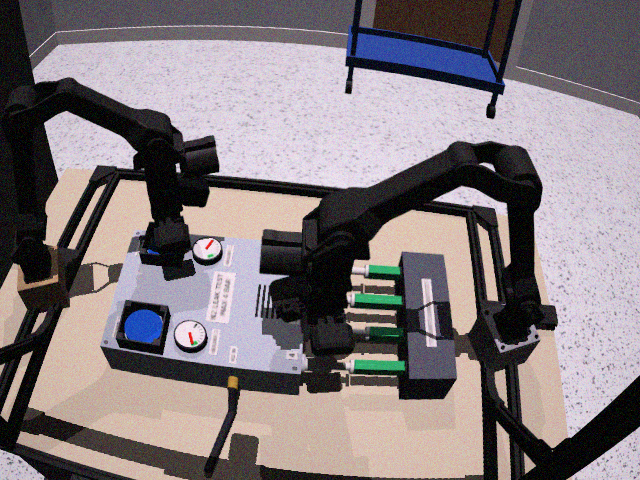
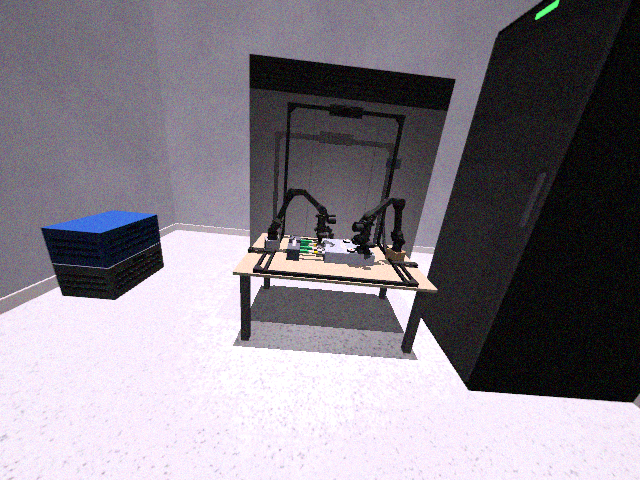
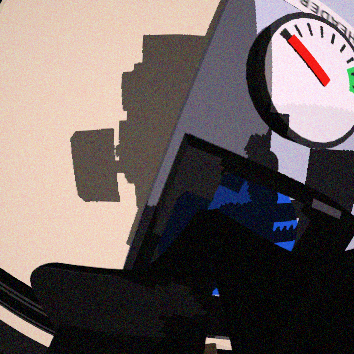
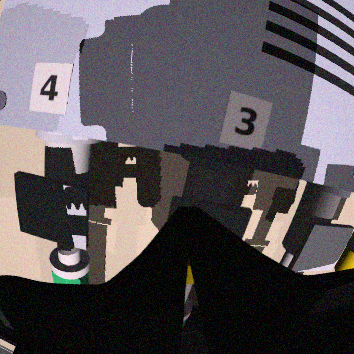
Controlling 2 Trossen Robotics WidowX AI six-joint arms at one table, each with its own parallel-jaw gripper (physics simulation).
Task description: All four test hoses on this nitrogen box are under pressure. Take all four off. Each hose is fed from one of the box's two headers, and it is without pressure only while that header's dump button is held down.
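Pixels of known places: left gripper, fingertip midpoint: [image 2: 362, 252] [image 3: 206, 218]; right gripper, fingertip midpoint: [image 2: 319, 243] [image 4: 186, 216]; left arm's base, link origin: [image 1: 37, 267] [image 2: 396, 250]; right arm's base, link origin: [image 1: 511, 324] [image 2: 272, 238].
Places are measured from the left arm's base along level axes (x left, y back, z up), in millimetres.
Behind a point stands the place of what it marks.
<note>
The grey nitrogen box [image 1: 237, 329] @(x -238, y -376, z -4 mm) [image 2: 339, 254] @(x -53, y -465, z -16 mm) [image 3: 225, 105] @(x -23, y -354, z -4 mm) [image 4: 175, 70] @(x -267, y -452, z -4 mm) lies on the table. Four green hoses [image 1: 385, 271] @(x -183, y -673, z -19 mm) [image 1: 379, 300] @(x -241, y -634, z -19 mm) [image 1: 387, 331] @(x -307, y -620, z -20 mm) [image 1: 380, 366] @(x -370, y -580, z -19 mm) run from its right side into a dark manifold block [image 1: 428, 324] @(x -329, y -688, z -4 mm). My left gripper [image 1: 158, 254] [image 2: 362, 245] @(x -15, y -304, z -2 mm) [image 3: 206, 218] @(x -15, y -304, z -2 mm) is shut and rests on the far blue dump button [image 3: 228, 197] @(x -25, y -314, z -2 mm). My right gripper [image 1: 330, 339] @(x -273, y -509, z -13 mm) [image 2: 322, 233] @(x -273, y -509, z -13 mm) [image 4: 186, 216] @(x -273, y -509, z -13 mm) is shut and sits low over the coupling at port 3 [image 4: 246, 121] @(x -246, y -473, z -3 mm). That coupling is mostly hidden. Port 4 [image 4: 49, 88] @(x -311, y -447, z -3 mm) and its hose [image 4: 70, 277] @(x -345, y -541, z -17 mm) lie beside it.
A second blue button [image 1: 143, 326] @(x -203, y -216, z 12 mm) and two dial gauges [image 1: 208, 250] @(x -67, y -369, z 11 mm) [image 1: 190, 335] @(x -241, y -294, z 13 mm) sit on the box top. A brass fitting [image 1: 232, 381] @(x -317, y -342, z -35 mm) with a black hose leaves its front. Black frame rails [image 1: 270, 186] @(x 148, y -555, z -65 mm) edge the table. A blue cart [image 1: 423, 57] stands behind.
</note>
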